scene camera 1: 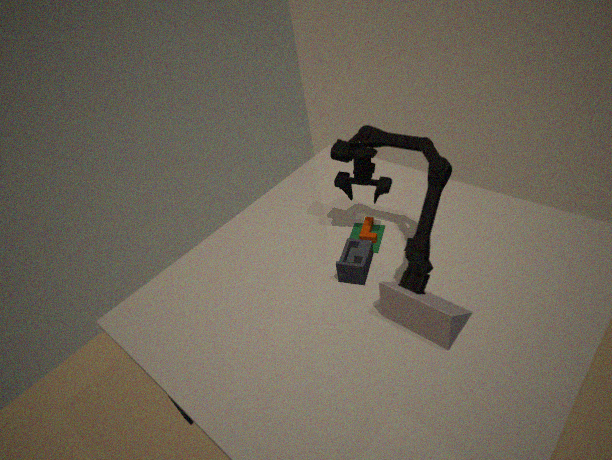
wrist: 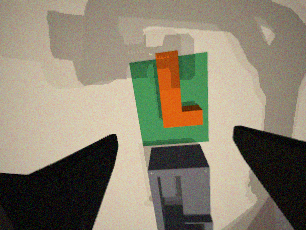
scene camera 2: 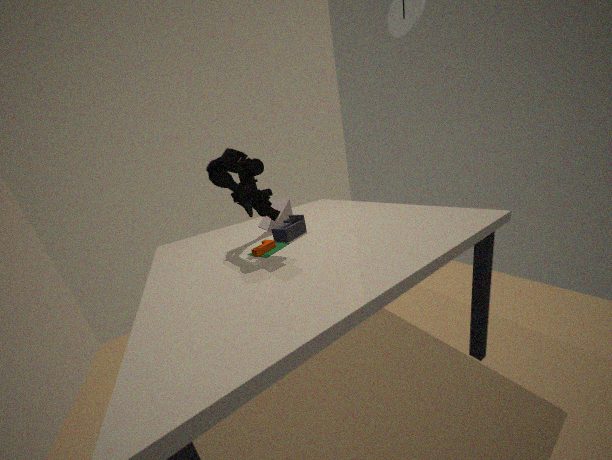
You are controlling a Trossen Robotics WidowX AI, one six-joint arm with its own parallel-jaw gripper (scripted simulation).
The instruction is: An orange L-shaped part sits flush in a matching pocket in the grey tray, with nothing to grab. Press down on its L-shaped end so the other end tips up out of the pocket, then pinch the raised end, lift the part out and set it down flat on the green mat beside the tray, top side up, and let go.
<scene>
my gripper: scene camera 1; wrist; scene camera 2 257,216
same spot on my gripper: (wrist: pixel 75 185) = (scene camera 1: pixel 351 187)
</scene>
